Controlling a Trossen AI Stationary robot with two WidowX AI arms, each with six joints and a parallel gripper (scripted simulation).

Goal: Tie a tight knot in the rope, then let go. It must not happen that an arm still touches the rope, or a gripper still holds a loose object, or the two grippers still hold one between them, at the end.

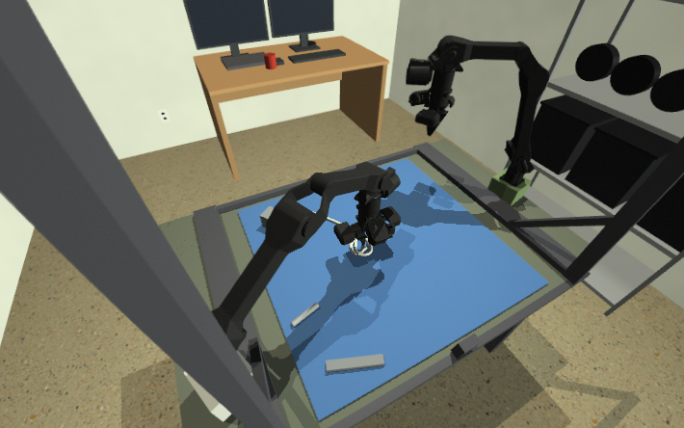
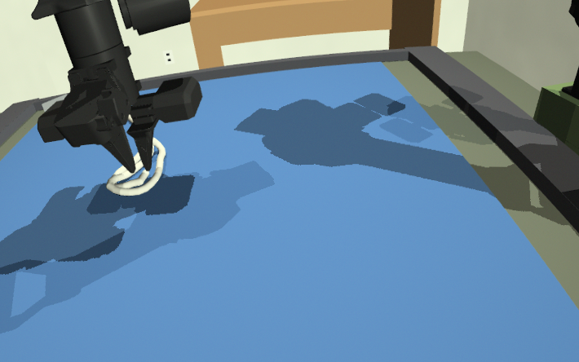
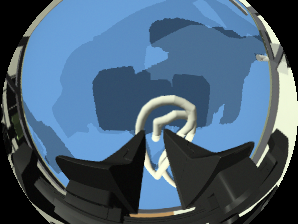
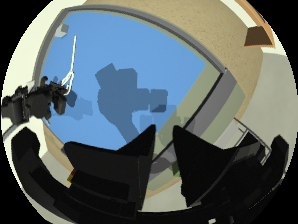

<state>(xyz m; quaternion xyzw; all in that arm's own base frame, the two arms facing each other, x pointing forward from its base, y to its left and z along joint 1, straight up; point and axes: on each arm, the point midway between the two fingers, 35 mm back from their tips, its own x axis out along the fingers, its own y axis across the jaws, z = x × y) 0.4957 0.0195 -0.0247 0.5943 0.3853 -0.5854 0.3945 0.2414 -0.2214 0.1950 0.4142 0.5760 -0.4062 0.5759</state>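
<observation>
Right now my left hand is 10 mm past the blue mat, 40 mm to the left of it and 60 mm above it. Also, from my left hand: grey bar: 240 mm behind, 240 mm to the left, 50 mm below; then grey cube: 250 mm ahead, 180 mm to the left, 30 mm below.
</observation>
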